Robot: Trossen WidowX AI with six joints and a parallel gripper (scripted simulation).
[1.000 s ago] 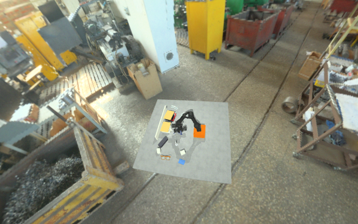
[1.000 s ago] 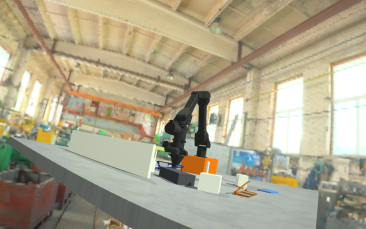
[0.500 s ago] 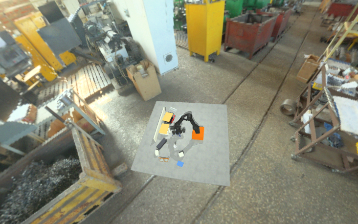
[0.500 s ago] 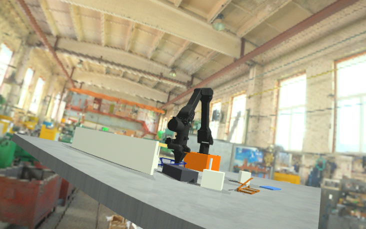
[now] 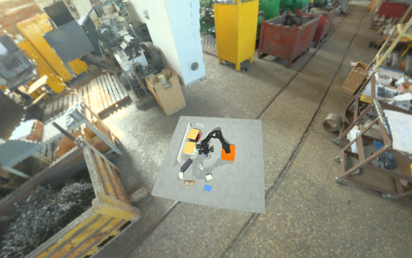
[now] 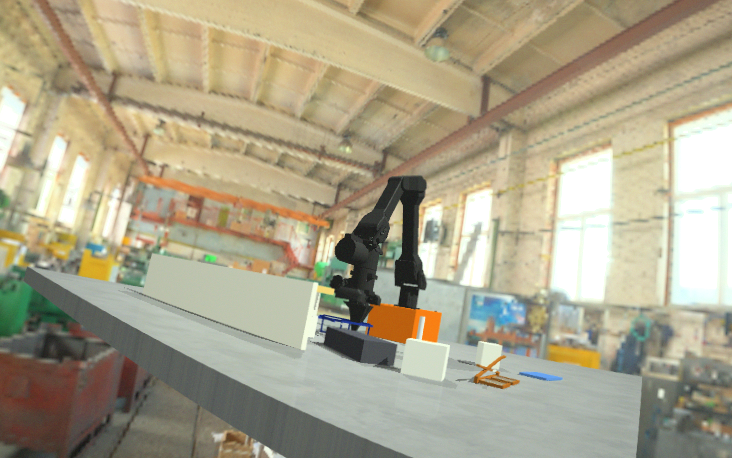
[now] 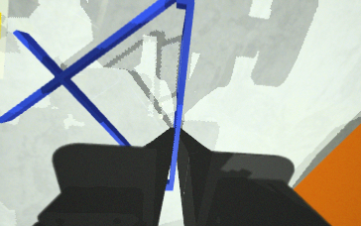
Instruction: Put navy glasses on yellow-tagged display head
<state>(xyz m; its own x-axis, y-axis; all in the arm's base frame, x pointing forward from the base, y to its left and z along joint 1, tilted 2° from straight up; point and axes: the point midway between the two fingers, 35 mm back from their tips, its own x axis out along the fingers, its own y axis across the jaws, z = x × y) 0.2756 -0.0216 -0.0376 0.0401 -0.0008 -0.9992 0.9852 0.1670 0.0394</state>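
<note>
Right now my gripper tip is 60 mm short of the white peg, 190 mm to the right of it and 10 mm below it. The rest, counted from my gripper tip: blue pad: 10 mm behind, 440 mm to the left, 20 mm below; then dark box: 260 mm ahead, 150 mm to the left; then long white wall: 310 mm ahead, 190 mm to the right, 40 mm above.
</note>
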